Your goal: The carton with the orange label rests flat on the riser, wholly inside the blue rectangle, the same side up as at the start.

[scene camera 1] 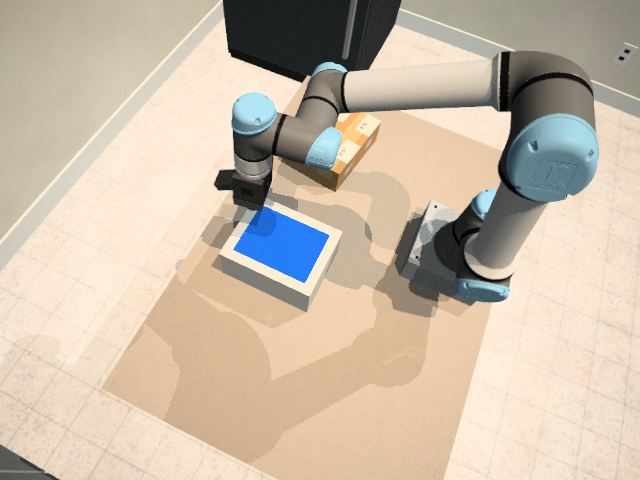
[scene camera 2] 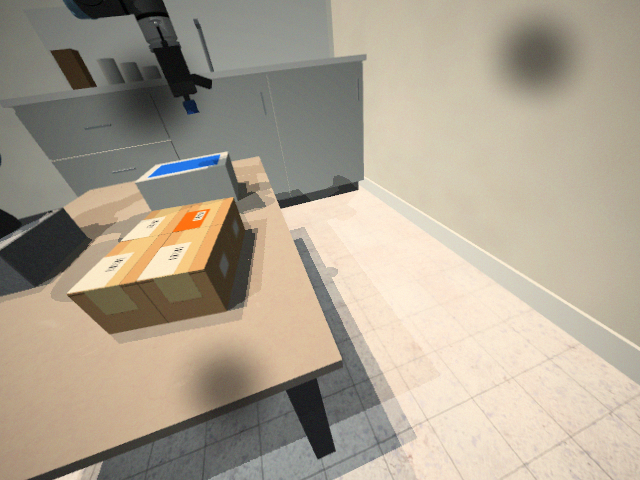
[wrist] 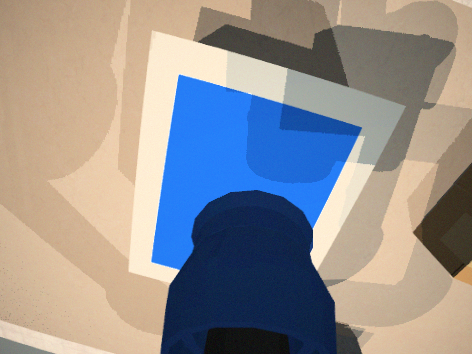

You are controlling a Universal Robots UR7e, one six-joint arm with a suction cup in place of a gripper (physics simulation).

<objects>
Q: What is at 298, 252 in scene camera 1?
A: A riser.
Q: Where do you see my suction cup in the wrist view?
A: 251, 266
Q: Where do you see a riser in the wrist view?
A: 213, 122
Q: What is my suction cup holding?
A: Nothing.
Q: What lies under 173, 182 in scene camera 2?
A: A riser.
</objects>
